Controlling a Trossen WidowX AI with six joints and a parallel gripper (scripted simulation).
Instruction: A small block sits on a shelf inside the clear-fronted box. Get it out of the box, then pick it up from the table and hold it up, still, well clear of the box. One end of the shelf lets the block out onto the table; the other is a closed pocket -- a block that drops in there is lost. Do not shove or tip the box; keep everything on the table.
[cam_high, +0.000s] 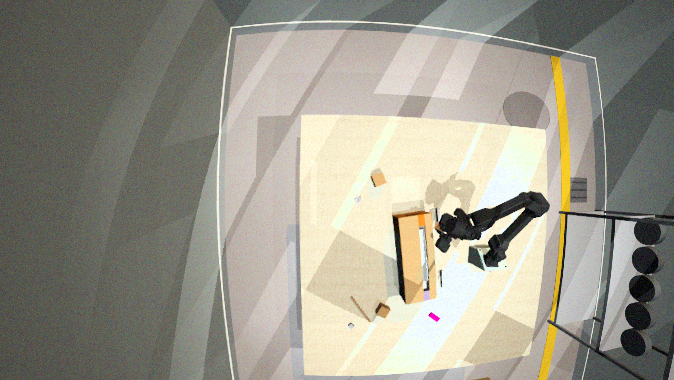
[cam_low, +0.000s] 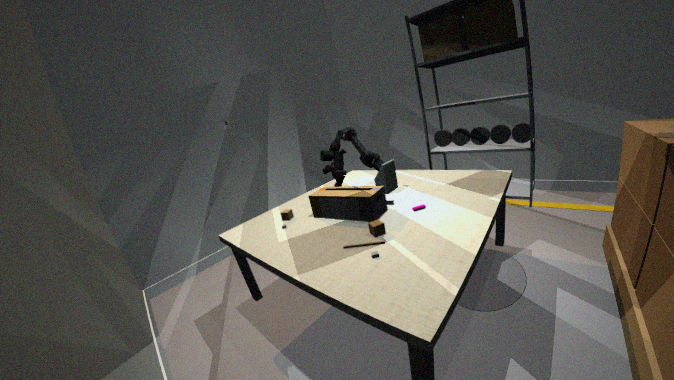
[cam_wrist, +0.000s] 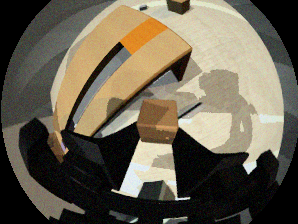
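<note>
The small tan block lies 1 cm ahead of my gripper tip, 1 cm to the right of it and 1 cm above it. Round my gripper tip: thin stick: 29 cm ahead, 43 cm to the left, 10 cm below; tan box: 5 cm ahead, 13 cm to the left, 4 cm below; magenta block: 9 cm behind, 46 cm to the left, 10 cm below.
</note>
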